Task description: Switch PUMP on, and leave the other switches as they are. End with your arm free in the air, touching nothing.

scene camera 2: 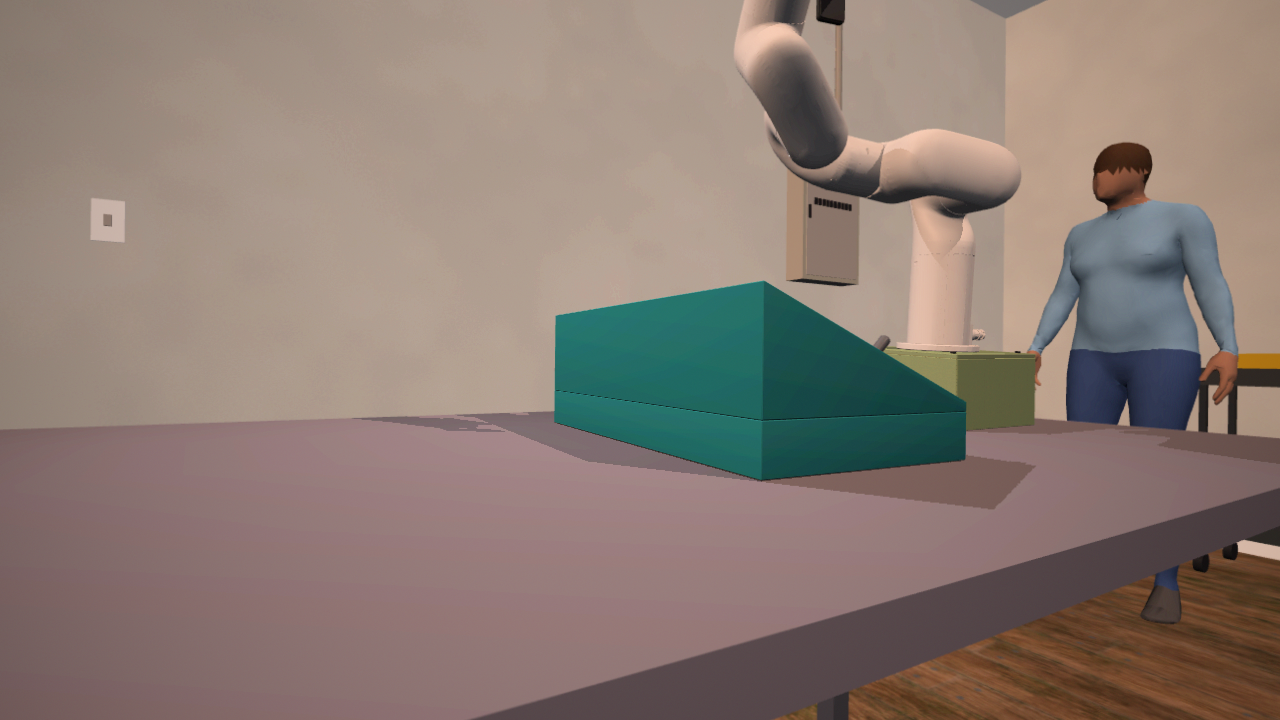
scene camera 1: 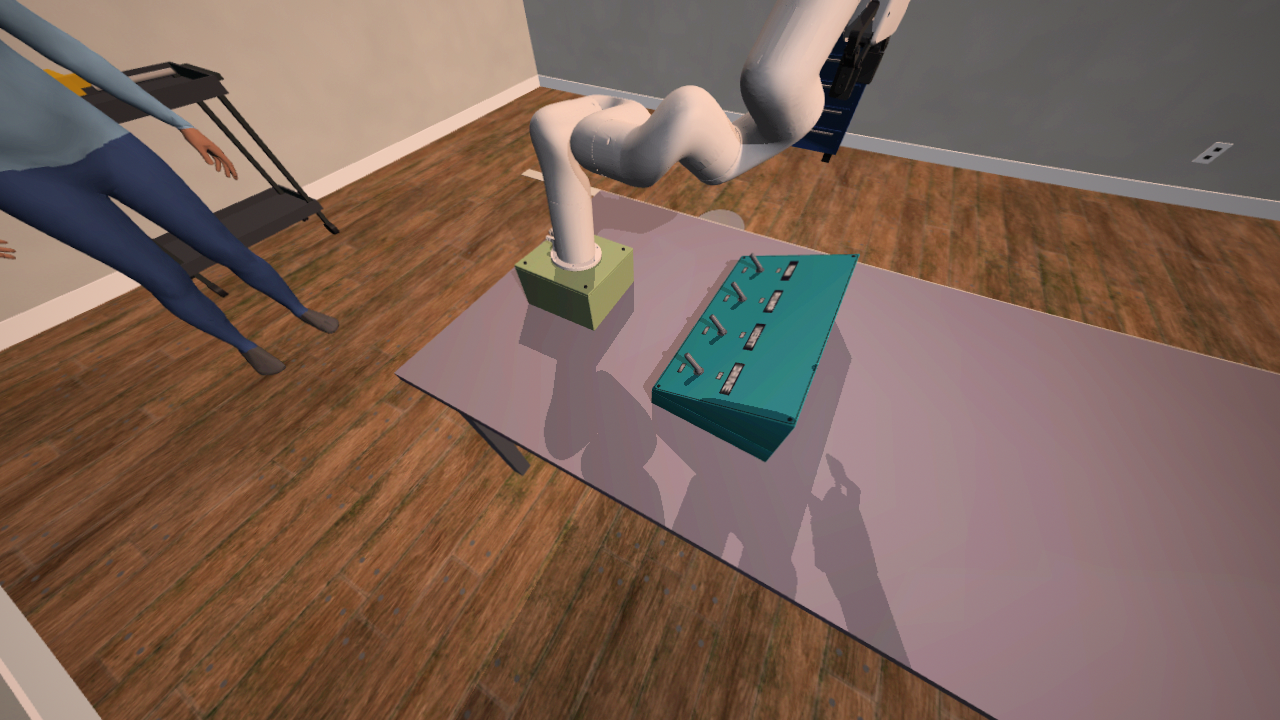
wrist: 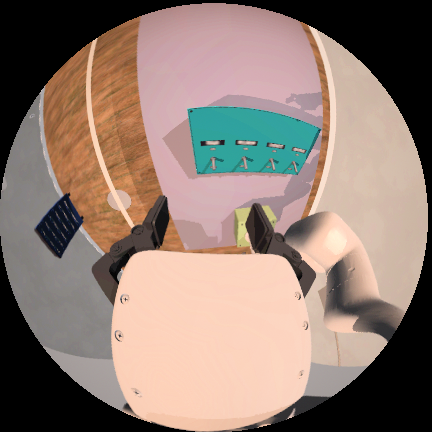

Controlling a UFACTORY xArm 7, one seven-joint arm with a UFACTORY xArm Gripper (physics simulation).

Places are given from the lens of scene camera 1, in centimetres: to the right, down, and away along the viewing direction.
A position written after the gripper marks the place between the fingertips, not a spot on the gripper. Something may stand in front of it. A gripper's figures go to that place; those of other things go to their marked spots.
gripper (scene camera 1: 849, 90): 35, -45, 58
teal sloped switch box (scene camera 1: 755, 375): 22, 3, 65
